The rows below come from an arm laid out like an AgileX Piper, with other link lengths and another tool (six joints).
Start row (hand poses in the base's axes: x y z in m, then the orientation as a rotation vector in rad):
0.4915, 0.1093, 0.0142, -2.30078, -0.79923, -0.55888
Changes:
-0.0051, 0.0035, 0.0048, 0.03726, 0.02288, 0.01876
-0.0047, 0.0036, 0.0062, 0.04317, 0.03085, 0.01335
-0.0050, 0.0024, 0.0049, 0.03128, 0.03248, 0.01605
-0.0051, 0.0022, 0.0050, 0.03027, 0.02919, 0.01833
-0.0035, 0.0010, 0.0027, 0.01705, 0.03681, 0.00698
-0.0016, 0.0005, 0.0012, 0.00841, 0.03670, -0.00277
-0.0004, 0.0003, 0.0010, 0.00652, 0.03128, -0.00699
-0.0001, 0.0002, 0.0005, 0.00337, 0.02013, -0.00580
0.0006, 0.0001, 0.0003, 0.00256, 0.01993, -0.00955
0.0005, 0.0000, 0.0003, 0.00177, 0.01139, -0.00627
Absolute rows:
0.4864, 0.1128, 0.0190, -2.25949, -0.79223, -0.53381
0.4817, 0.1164, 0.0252, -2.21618, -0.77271, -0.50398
0.4767, 0.1188, 0.0301, -2.18238, -0.76008, -0.46804
0.4716, 0.1210, 0.0351, -2.14788, -0.75191, -0.43479
0.4681, 0.1220, 0.0378, -2.13108, -0.73239, -0.39561
0.4665, 0.1225, 0.0390, -2.12616, -0.70575, -0.35953
0.4661, 0.1228, 0.0400, -2.12408, -0.67845, -0.33122
0.4660, 0.1230, 0.0405, -2.12381, -0.65978, -0.31354
0.4666, 0.1231, 0.0408, -2.12557, -0.63755, -0.29793
0.4671, 0.1231, 0.0411, -2.12649, -0.62391, -0.28954

